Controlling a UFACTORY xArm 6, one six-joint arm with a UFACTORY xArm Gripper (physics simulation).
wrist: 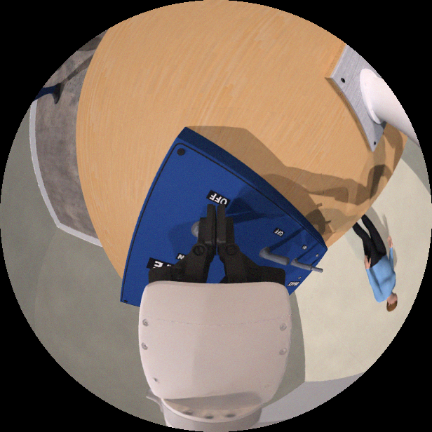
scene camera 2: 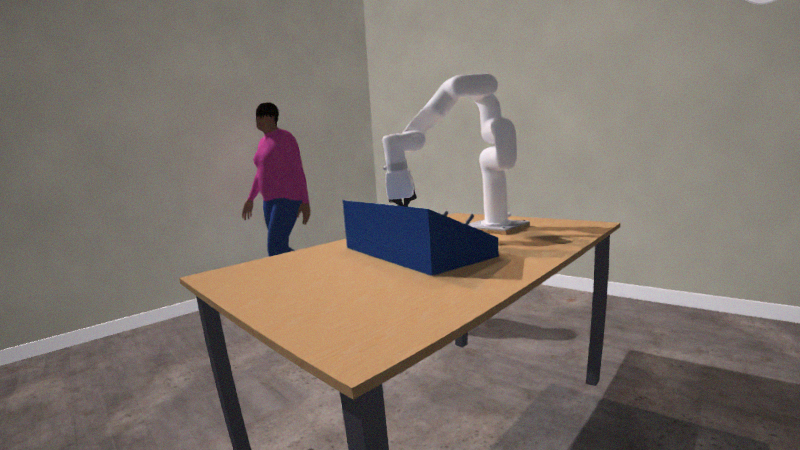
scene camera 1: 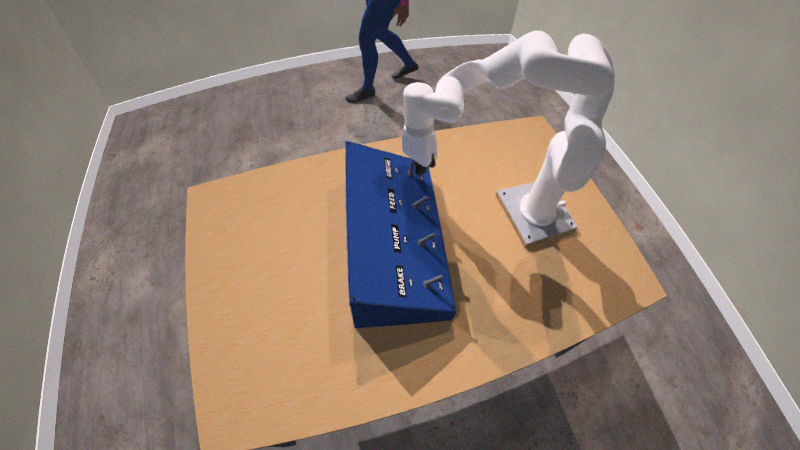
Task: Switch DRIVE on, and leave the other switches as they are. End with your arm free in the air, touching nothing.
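Where they show: gripper, fingertip midpoint: point(scene camera 1: 421, 172); arm's base, link origin: point(scene camera 2: 496, 223) point(scene camera 1: 537, 210).
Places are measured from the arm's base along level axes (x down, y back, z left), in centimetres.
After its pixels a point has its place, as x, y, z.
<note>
The blue switch panel point(scene camera 1: 369, 240) @[-13.0, -55.7, 6.1] point(scene camera 2: 386, 229) @[-7.9, -60.4, 1.3] point(wrist: 165, 190) slopes on the table. The DRIVE label point(scene camera 1: 387, 167) @[-10.1, -45.0, -18.7] is at its far end in scene camera 1. The DRIVE lever point(scene camera 1: 411, 169) @[-9.5, -38.2, -16.9] point(wrist: 195, 229) is partly hidden by the fingers; its setting is hard to tell. The FEED lever point(scene camera 1: 420, 202) @[-9.0, -39.1, -5.0] point(wrist: 274, 255), PUMP lever point(scene camera 1: 426, 241) @[-8.8, -41.2, 7.0] and BRAKE lever point(scene camera 1: 432, 281) @[-8.9, -43.2, 18.5] lean toward their OFF marks. My gripper point(scene camera 1: 421, 172) @[-7.2, -35.1, -17.0] point(scene camera 2: 403, 203) @[-7.2, -35.1, -17.0] point(wrist: 216, 213) is shut and empty, low over the panel, close beside the DRIVE lever on its OFF side. Contact cannot be told.
The arm's base plate point(scene camera 1: 511, 204) @[0.0, -8.0, -4.2] point(scene camera 2: 517, 226) @[0.4, 0.1, 10.1] point(wrist: 350, 85) is on the wooden table point(scene camera 1: 257, 251) @[2.1, -87.4, -7.1] point(scene camera 2: 335, 313) @[2.1, -94.6, 23.3] point(wrist: 150, 80), beyond the panel's low edge. A person in pink point(scene camera 2: 279, 165) walks behind the table. A person in light blue point(wrist: 381, 275) shows in the wrist view.
</note>
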